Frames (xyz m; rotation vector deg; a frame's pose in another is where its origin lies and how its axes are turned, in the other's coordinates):
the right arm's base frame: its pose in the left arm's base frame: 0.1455 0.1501 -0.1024 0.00 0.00 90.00
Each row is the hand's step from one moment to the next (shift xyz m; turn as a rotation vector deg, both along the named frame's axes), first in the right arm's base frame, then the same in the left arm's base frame.
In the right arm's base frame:
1: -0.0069 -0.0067 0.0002 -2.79 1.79 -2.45
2: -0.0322 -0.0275 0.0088 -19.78 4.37 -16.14
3: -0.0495 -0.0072 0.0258 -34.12 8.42 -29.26
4: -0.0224 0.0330 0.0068 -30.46 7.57 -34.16
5: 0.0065 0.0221 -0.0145 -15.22 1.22 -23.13
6: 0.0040 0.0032 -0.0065 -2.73 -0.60 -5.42
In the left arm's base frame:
1: 0.0067 -0.0069 0.0002 -1.79 -2.79 -2.45
2: 0.0275 -0.0322 0.0088 -4.37 -19.78 -16.14
3: 0.0072 -0.0495 0.0258 -8.42 -34.12 -29.26
4: -0.0330 -0.0224 0.0068 -7.57 -30.46 -34.16
5: -0.0221 0.0065 -0.0145 -1.22 -15.22 -23.13
6: -0.0032 0.0040 -0.0065 0.60 -2.73 -5.42

